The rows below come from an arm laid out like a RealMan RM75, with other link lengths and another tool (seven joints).
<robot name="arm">
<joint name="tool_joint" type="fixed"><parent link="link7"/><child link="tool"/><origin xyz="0.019 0.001 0.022" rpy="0.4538 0 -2.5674"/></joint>
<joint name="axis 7" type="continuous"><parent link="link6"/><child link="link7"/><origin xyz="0 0 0.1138" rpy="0 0 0"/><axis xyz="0 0 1"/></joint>
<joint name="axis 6" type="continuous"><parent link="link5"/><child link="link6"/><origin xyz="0 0 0" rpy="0 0 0"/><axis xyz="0 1 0"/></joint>
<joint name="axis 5" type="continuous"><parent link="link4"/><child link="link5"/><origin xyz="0 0 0.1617" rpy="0 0 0"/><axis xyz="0 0 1"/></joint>
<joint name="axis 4" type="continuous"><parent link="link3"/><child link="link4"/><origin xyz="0 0 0" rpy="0 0 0"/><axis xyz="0 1 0"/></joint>
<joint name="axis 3" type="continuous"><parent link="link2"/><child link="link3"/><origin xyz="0 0 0.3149" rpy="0 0 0"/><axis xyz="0 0 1"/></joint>
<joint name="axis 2" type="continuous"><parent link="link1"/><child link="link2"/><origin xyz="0 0 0" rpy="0 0 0"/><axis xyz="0 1 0"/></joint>
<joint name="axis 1" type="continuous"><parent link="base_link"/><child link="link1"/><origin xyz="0 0 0.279" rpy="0 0 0"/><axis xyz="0 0 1"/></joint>
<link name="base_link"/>
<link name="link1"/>
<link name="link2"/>
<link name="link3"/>
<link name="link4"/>
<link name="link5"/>
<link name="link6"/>
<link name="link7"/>
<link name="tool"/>
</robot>
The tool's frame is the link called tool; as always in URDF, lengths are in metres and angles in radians. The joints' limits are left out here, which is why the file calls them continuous.
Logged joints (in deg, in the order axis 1, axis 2, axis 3, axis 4, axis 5, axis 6, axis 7), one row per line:
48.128 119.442 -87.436 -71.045 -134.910 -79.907 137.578
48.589 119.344 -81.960 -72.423 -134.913 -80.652 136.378
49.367 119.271 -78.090 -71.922 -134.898 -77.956 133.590
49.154 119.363 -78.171 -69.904 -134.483 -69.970 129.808
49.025 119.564 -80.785 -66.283 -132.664 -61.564 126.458
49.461 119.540 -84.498 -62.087 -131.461 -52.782 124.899
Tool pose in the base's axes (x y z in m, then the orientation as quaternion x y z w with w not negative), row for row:
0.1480 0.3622 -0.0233 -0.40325 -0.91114 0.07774 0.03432
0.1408 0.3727 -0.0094 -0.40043 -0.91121 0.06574 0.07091
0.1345 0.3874 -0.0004 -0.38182 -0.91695 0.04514 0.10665
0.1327 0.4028 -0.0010 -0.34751 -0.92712 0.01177 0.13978
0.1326 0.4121 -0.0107 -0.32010 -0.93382 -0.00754 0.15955
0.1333 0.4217 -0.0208 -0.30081 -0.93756 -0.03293 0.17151
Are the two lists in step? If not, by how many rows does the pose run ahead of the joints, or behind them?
They are in step.
